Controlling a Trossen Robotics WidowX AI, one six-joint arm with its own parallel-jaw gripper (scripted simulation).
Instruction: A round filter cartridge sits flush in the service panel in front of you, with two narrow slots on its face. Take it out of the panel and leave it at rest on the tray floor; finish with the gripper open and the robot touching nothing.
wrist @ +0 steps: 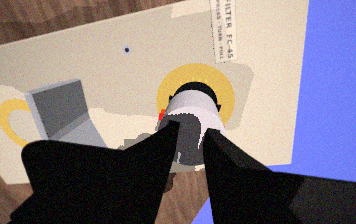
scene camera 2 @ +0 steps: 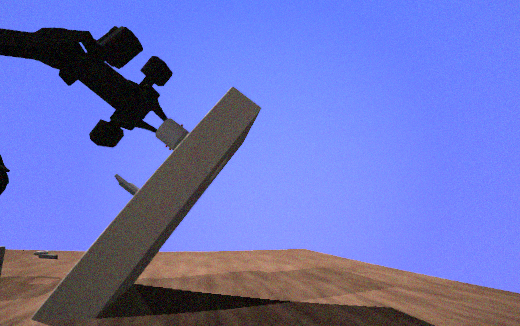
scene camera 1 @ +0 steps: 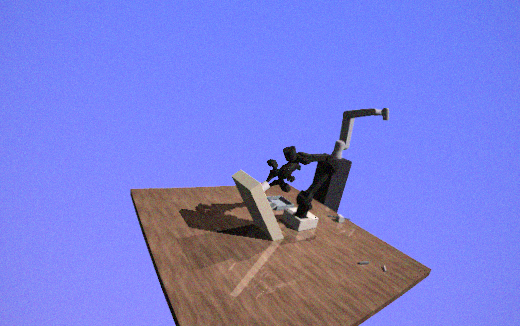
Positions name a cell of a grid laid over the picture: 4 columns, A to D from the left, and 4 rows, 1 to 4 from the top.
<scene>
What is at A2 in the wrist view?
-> A grey bracket.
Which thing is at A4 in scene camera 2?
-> A beige service panel.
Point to a beige service panel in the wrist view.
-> B2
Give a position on a beige service panel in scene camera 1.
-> B3
</scene>
